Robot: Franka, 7 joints.
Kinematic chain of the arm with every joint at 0, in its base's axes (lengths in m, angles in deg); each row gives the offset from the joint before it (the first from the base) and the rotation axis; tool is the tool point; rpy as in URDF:
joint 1: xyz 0 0 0.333 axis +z
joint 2: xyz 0 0 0 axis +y
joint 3: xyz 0 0 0.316 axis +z
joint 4: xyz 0.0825 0 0 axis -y
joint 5: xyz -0.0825 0 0.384 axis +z
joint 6: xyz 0 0 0 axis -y
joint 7: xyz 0.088 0 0 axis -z
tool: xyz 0 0 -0.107 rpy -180 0 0
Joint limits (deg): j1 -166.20..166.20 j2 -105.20..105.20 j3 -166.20..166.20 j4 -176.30..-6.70 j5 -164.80..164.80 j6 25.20..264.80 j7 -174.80..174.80
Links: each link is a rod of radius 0.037 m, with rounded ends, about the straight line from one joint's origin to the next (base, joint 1, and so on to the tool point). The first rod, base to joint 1, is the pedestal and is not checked.
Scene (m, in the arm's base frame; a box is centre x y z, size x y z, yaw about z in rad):
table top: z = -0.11
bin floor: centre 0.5 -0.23 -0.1 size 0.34 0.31 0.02 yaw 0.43
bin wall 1: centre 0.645 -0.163 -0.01 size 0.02 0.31 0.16 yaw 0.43
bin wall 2: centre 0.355 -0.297 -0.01 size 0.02 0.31 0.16 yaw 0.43
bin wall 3: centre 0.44 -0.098 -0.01 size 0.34 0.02 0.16 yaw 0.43
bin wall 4: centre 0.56 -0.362 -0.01 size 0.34 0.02 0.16 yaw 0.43
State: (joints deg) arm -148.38 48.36 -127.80 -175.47 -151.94 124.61 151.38
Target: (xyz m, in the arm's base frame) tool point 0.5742 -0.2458 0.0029
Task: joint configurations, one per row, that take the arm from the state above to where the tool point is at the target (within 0.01 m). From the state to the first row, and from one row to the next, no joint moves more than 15 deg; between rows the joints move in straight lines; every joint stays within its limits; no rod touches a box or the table.
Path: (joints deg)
1: -134.08 46.72 -113.86 -168.70 -153.30 124.12 151.38
2: -119.78 45.08 -99.93 -161.93 -154.65 123.63 151.38
3: -105.47 43.44 -85.99 -155.16 -156.01 123.13 151.38
4: -91.17 41.80 -72.06 -148.39 -157.37 122.64 151.38
5: -76.87 40.16 -58.12 -141.62 -158.73 122.15 151.38
6: -62.57 38.52 -44.19 -134.85 -160.08 121.66 151.38
7: -48.27 36.88 -30.25 -128.08 -161.44 121.17 151.38
8: -33.96 35.25 -16.32 -121.31 -162.80 120.67 151.38
9: -19.66 33.61 -2.38 -114.54 -164.16 120.18 151.38
10: -19.85 45.88 -2.15 -107.39 -164.48 119.35 151.38
11: -20.05 58.15 -1.92 -100.24 -164.80 118.51 151.38

